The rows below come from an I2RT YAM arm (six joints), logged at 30 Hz.
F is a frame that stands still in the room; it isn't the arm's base.
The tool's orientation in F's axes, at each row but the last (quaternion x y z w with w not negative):
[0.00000, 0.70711, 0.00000, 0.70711]
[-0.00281, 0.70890, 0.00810, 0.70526]
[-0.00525, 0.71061, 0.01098, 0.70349]
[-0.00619, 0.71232, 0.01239, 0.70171]
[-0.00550, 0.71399, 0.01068, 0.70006]
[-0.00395, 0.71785, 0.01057, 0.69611]
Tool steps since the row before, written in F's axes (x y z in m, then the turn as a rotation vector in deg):
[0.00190, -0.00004, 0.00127, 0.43, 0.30, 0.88]
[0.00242, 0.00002, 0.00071, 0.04, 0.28, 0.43]
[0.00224, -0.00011, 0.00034, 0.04, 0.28, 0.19]
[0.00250, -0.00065, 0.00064, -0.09, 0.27, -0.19]
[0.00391, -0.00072, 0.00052, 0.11, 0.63, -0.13]
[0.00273, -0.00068, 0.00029, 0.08, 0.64, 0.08]
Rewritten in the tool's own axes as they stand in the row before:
[-0.00127, -0.00004, 0.00190, -0.88, 0.30, 0.43]
[-0.00072, -0.00001, 0.00242, -0.43, 0.28, 0.04]
[-0.00036, -0.00016, 0.00223, -0.19, 0.28, 0.04]
[-0.00068, -0.00071, 0.00247, 0.19, 0.27, -0.08]
[-0.00060, -0.00081, 0.00388, 0.13, 0.63, 0.13]
[-0.00038, -0.00073, 0.00271, -0.08, 0.64, 0.09]

